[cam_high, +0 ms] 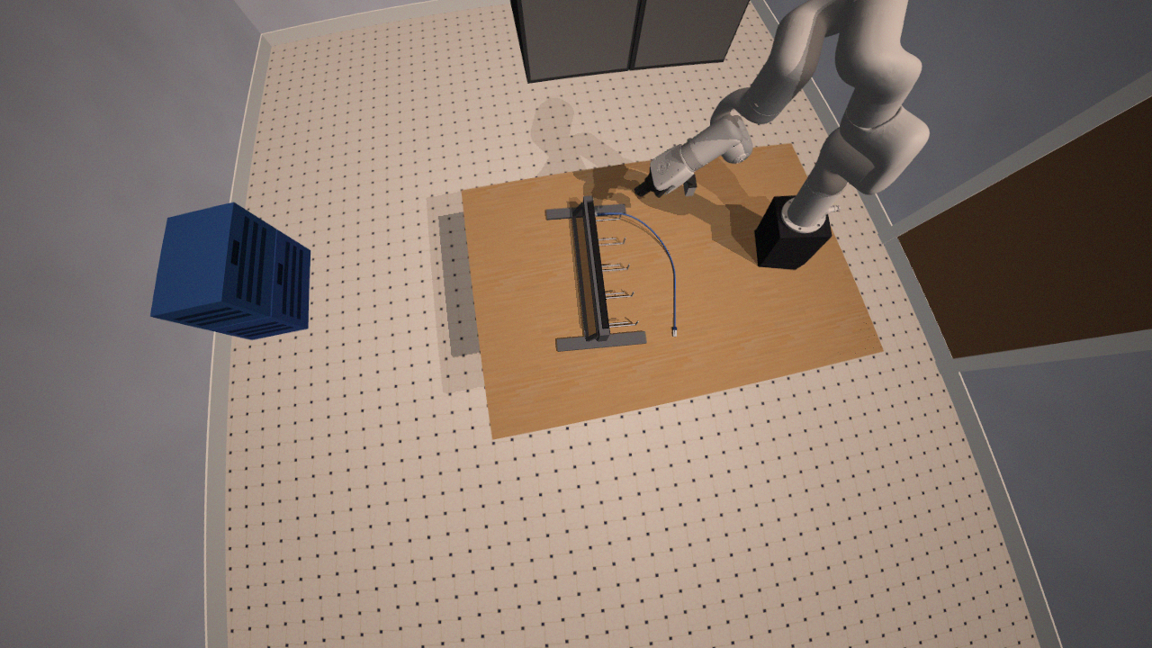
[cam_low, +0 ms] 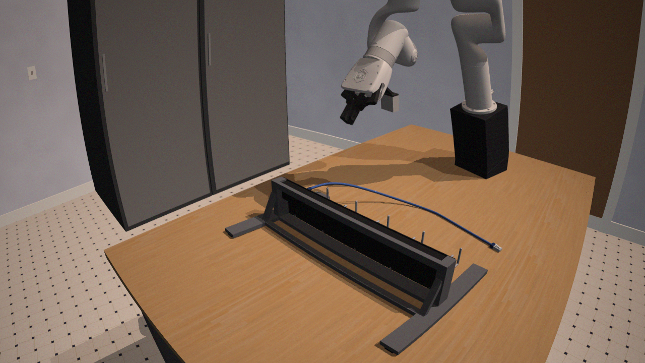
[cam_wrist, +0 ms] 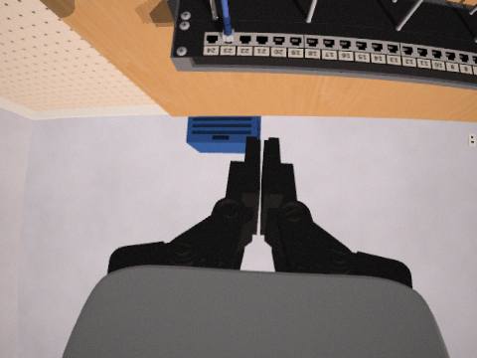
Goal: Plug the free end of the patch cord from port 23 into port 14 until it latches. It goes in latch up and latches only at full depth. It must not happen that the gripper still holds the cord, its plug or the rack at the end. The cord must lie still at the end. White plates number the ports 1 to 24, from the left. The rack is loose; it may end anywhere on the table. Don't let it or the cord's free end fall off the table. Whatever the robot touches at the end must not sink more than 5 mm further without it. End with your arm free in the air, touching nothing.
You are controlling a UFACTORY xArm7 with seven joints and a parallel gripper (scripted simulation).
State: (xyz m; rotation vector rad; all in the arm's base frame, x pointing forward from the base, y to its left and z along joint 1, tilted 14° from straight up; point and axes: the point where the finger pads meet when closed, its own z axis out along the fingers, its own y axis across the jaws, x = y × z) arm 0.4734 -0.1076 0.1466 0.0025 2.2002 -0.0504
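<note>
Now: the plug 390 mm to the left of my hand, 240 mm below it and 90 mm behind it.
</note>
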